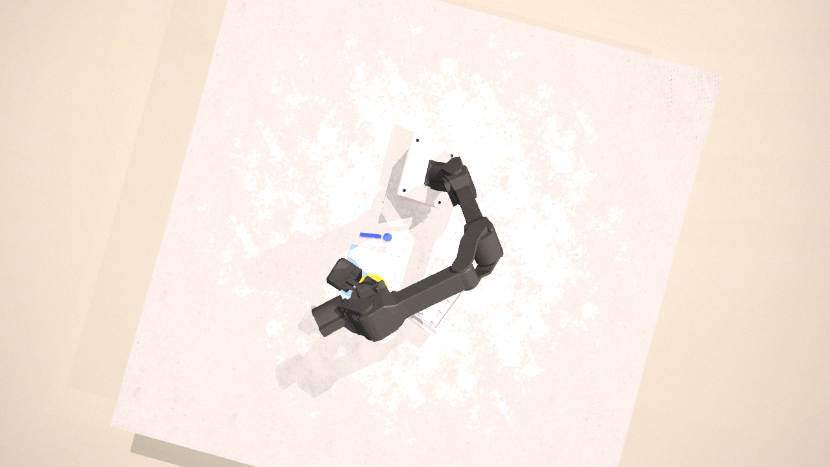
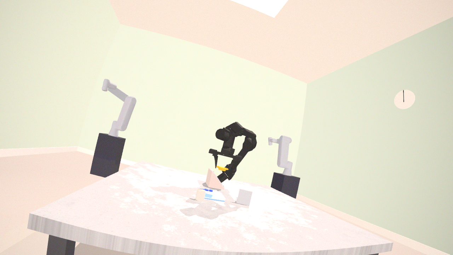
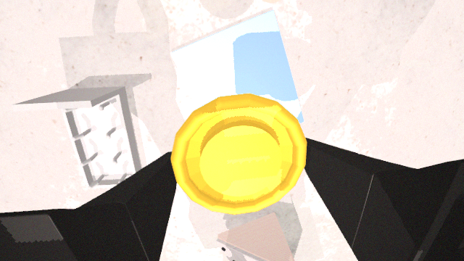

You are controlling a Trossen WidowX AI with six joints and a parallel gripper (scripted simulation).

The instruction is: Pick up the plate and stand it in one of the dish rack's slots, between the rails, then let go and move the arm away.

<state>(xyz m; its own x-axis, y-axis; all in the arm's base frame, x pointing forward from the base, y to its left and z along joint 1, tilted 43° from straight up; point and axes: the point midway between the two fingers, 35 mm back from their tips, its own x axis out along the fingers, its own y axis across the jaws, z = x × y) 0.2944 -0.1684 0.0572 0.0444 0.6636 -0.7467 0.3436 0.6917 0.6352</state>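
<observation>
Right now the dish rack is 16 cm to the left of my gripper tip, 14 cm below it and 2 cm ahead of it. From my gripper tip the other things lie so: yellow plate 1 cm above; then blue spoon 16 cm below, 12 cm behind, 3 cm to the right; then mat 16 cm below, 3 cm to the right, 1 cm behind.
</observation>
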